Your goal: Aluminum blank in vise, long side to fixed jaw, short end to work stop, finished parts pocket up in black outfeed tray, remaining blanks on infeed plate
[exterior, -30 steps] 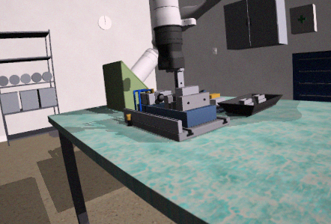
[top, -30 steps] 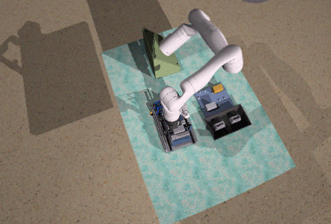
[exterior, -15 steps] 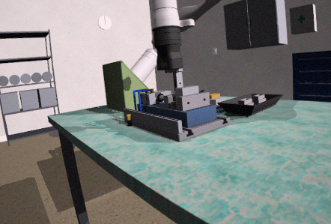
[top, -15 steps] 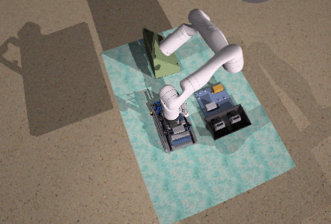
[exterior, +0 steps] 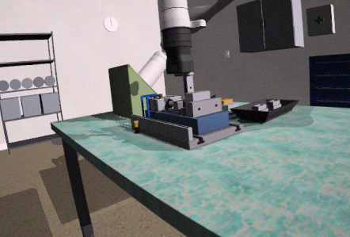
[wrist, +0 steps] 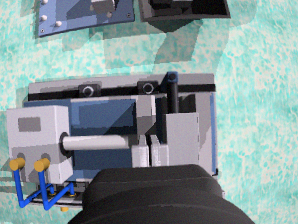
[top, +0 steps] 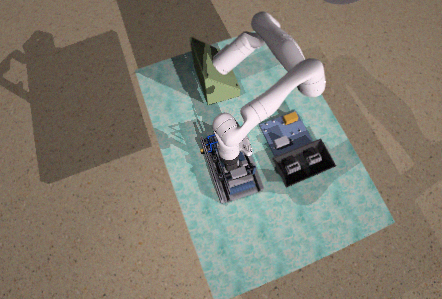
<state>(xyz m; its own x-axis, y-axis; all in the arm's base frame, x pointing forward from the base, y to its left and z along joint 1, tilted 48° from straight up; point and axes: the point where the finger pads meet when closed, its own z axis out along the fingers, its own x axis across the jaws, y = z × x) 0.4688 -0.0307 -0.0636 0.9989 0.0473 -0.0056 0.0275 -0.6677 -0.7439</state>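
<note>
Right now my hand is 30 mm short of the gray blank and 20 mm above it. Also, from my hand: fixed jaw (60 mm ahead, 40 mm below); then blue infeed plate (270 mm to the left, 120 mm below, 110 mm behind); then vise (80 mm below, 40 mm behind).
</note>
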